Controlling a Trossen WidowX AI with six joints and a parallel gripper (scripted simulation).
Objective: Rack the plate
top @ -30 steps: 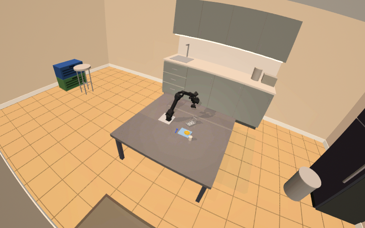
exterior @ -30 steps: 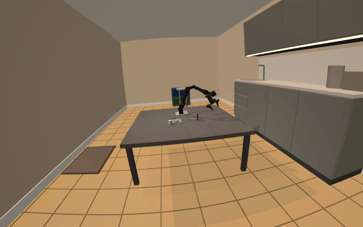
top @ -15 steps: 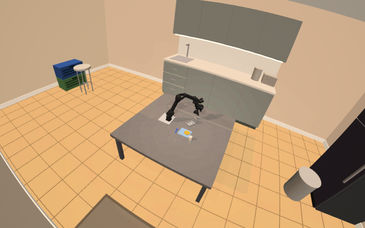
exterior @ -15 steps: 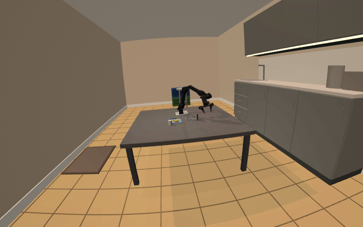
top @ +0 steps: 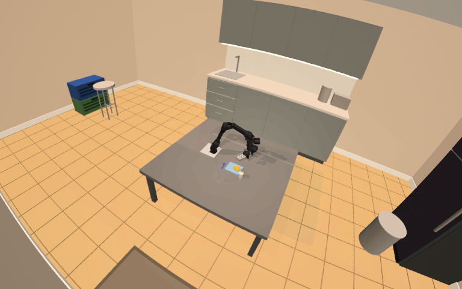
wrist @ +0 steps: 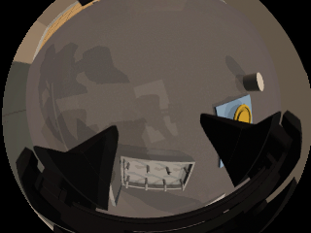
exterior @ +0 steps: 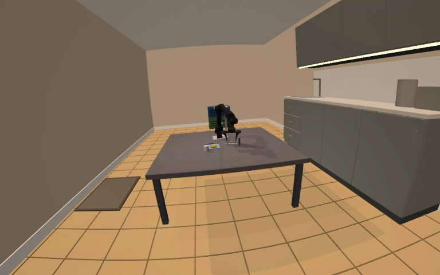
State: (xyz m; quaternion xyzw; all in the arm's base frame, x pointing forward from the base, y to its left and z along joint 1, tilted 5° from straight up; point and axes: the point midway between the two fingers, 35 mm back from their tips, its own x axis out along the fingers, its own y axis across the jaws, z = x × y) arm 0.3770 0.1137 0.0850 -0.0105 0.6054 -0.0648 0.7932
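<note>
My gripper tip is now 180 mm to the left of the orange plate, 60 mm above it and 50 mm past it. Also, from my gripper tip: grey dish rack: 100 mm behind, 50 mm below, 20 mm to the left; then blue utensil: 210 mm to the right, 190 mm behind, 70 mm below; then beige cup: 240 mm to the right, 50 mm below, 30 mm ahead.
</note>
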